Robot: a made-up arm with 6 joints.
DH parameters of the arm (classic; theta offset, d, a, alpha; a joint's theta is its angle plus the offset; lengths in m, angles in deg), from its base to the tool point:
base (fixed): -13.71 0 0.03 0
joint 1: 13.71 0.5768 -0.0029 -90
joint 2: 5.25 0 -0.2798 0
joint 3: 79.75 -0.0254 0.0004 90
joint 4: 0 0.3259 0.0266 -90
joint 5: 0 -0.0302 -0.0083 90
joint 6: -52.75 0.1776 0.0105 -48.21
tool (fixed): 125.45 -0.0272 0 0
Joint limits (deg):
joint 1: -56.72..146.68
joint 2: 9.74..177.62
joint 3: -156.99..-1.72
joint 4: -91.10..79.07
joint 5: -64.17..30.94
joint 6: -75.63..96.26
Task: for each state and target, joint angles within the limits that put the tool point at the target. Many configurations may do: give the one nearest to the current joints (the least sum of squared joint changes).
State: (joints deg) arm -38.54 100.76 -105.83 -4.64 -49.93 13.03
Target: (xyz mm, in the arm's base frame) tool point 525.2 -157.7 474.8
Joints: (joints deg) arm -9.64 128.50 -67.57 -7.54 -43.23 13.73
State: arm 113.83 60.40 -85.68 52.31 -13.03 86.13
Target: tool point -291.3 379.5 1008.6
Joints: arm 134.28 93.38 -111.72 52.71 -9.42 87.36
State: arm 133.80 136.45 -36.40 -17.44 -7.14 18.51
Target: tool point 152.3 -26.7 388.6
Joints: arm 132.29 125.65 -1.72 0.56 11.44 21.88
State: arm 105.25 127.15 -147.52 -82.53 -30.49 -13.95
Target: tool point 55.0 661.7 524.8
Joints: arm 83.04 150.71 -117.20 -86.66 -34.93 -15.31
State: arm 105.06 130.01 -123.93 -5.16 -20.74 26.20
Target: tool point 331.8 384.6 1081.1
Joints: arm 61.45 105.15 -123.99 0.21 -30.95 24.91
